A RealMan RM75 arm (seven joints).
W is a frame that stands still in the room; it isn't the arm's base.
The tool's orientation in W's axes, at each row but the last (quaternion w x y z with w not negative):
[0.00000, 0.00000, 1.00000, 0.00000]
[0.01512, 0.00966, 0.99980, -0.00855]
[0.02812, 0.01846, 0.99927, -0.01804]
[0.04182, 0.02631, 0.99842, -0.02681]
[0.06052, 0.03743, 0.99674, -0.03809]
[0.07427, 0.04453, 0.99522, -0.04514]
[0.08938, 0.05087, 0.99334, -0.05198]
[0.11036, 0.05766, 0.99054, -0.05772]
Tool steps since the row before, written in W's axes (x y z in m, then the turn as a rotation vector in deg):
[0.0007, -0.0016, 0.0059, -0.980, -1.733, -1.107]
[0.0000, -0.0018, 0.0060, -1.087, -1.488, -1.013]
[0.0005, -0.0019, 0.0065, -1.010, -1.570, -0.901]
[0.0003, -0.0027, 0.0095, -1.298, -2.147, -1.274]
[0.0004, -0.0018, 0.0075, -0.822, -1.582, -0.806]
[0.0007, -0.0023, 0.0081, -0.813, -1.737, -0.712]
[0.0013, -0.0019, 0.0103, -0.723, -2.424, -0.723]
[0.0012, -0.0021, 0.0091, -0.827, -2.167, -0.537]
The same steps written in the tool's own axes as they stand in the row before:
[-0.0007, -0.0016, -0.0059, 0.980, -1.733, 1.107]
[-0.0002, -0.0019, -0.0060, 1.089, -1.492, 1.006]
[-0.0009, -0.0021, -0.0064, 1.003, -1.575, 0.901]
[-0.0012, -0.0032, -0.0093, 1.292, -2.147, 1.281]
[-0.0014, -0.0023, -0.0072, 0.802, -1.581, 0.828]
[-0.0021, -0.0029, -0.0077, 0.767, -1.741, 0.752]
[-0.0033, -0.0027, -0.0096, 0.617, -2.410, 0.855]
[-0.0034, -0.0028, -0.0083, 0.702, -2.189, 0.620]

